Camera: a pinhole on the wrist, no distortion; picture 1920 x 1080 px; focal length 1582.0 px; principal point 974.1 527.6 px. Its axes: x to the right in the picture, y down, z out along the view. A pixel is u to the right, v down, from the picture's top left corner.
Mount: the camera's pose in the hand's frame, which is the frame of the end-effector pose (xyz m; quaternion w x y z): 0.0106 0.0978 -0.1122 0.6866 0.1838 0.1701 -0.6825
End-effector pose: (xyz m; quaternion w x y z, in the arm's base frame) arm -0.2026 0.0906 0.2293 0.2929 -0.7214 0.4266 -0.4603
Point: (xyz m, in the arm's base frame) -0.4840 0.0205 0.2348
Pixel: behind the camera
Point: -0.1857 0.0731 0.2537
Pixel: 1417.6 736.3
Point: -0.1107 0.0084 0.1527
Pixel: 347.7 938.3
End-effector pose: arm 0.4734 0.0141 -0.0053 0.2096 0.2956 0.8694 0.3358
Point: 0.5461 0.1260 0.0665
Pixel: outside the picture
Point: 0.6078 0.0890 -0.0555
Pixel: 380.9 221.9
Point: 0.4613 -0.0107 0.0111
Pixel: 1639.0 284.4
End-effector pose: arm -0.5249 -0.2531 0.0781 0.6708 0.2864 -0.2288 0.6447
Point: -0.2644 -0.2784 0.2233
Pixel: 1713.2 898.9
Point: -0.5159 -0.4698 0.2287
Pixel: 557.9 272.3
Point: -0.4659 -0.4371 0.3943
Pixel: 590.7 799.1
